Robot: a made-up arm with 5 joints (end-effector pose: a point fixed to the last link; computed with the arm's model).
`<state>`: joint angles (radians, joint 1 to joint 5).
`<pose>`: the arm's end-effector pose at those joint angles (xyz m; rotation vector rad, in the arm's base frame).
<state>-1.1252 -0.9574 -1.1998 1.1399 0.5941</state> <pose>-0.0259 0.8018 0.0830 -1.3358 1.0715 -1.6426</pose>
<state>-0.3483 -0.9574 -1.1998 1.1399 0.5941</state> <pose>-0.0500 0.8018 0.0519 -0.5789 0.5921 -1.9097</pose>
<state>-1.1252 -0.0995 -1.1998 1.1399 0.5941</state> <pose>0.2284 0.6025 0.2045 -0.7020 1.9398 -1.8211</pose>
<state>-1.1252 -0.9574 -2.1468 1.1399 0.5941</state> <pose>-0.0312 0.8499 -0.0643 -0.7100 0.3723 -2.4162</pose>
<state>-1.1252 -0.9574 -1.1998 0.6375 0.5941</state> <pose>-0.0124 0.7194 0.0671 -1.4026 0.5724 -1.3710</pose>
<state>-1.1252 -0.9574 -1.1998 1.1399 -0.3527</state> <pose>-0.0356 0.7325 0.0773 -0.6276 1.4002 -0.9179</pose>
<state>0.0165 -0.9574 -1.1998 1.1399 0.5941</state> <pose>-0.0517 0.8018 0.0331 -0.2194 0.3554 -1.9525</pose>
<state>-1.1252 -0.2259 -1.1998 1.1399 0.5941</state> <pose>0.2021 0.6461 0.1919 -0.8129 1.8172 -1.8103</pose>
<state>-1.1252 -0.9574 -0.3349 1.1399 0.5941</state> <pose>0.0728 0.7202 0.1454 -1.6764 1.5187 -0.6998</pose>
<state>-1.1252 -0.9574 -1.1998 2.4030 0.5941</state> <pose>0.1063 0.9463 0.1324 0.6936 -2.2005 1.9051</pose>
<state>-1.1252 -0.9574 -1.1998 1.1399 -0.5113</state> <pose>-0.0363 0.7227 0.0701 -0.5086 1.4284 -0.7917</pose>
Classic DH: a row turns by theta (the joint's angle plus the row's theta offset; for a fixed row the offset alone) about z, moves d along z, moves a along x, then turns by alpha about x. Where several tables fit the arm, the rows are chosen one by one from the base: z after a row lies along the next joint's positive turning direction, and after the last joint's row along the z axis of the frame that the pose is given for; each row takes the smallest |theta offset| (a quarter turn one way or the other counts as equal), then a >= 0, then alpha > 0; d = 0 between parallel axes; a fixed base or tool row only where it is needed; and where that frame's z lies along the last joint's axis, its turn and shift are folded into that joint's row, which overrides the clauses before.
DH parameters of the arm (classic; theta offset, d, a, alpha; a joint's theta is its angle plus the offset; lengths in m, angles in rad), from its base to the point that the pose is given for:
base (fixed): 0 0.038 0 1.5708
joint 1: -1.5708 -0.394 0.081 -1.5708
joint 2: 1.5708 0.095 0.086 -1.5708
joint 3: -1.5708 0.454 0.02 -1.5708
joint 4: 0 -0.043 0.05 -1.5708
joint 5: -1.5448 0 -0.077 3.1416
tool (fixed): -1.5448 -0.171 0 0

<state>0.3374 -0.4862 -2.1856 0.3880 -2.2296</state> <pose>0.0177 0.5444 0.1777 -0.1879 -0.5492 0.0679</pose>
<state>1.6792 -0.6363 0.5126 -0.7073 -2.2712</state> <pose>-0.1504 0.7865 0.3030 -2.6707 -0.0093 1.1885</pose>
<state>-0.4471 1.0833 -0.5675 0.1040 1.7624</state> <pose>0.1076 0.1764 0.1199 0.0121 1.5821 -2.1572</pose>
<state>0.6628 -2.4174 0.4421 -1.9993 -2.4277</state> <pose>0.5631 0.6868 -0.3429 1.2210 -1.2775 -1.1724</pose>
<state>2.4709 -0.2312 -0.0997 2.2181 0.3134</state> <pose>-0.2404 0.5016 -0.3406 0.2731 -0.2249 -0.4063</pose>
